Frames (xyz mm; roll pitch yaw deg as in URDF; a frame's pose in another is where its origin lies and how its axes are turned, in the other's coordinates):
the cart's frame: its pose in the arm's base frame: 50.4 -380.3 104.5 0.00 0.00 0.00
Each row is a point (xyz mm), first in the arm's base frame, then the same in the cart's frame.
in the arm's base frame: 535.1 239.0 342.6
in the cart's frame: 484.7 619.3 238.1
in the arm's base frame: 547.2 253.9 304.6
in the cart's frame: 496.8 634.2 200.1
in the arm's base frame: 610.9 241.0 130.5
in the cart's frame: 560.5 621.3 26.0
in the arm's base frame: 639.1 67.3 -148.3
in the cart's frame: 588.7 447.6 -252.8
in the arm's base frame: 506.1 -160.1 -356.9
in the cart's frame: 455.7 220.2 -461.4
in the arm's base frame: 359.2 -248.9 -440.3
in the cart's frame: 308.8 131.4 -544.8
